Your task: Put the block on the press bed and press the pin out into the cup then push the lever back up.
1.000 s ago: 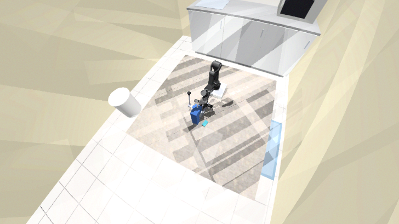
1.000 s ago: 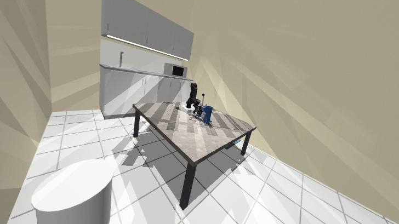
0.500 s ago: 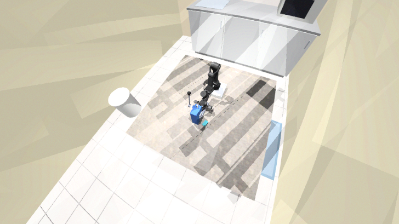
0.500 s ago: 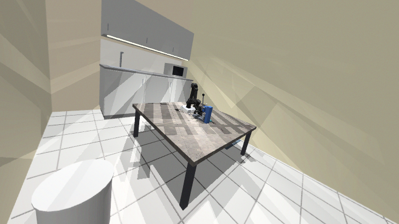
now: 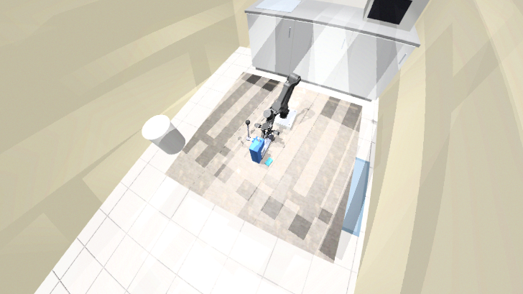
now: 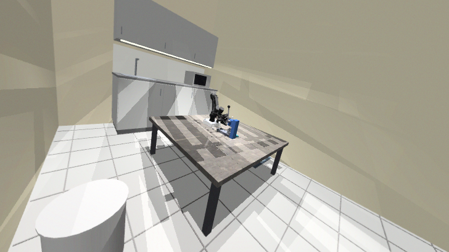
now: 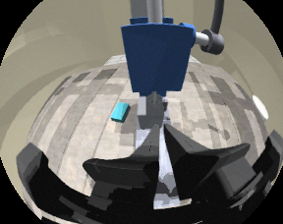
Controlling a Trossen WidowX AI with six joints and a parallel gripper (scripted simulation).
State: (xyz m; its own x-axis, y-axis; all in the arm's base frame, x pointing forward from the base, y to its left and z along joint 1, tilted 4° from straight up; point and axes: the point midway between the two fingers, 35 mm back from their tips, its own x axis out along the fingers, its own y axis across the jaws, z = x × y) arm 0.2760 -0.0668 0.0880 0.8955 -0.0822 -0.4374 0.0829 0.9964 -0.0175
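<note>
Now: gripper tip 60 mm short of the round pin and 40 mm above it. The rest, counted from my gripper tip: small cup 110 mm ahead, 80 mm to the left, 100 mm below; grey lever 50 mm ahead, 70 mm to the right, 160 mm above.
</note>
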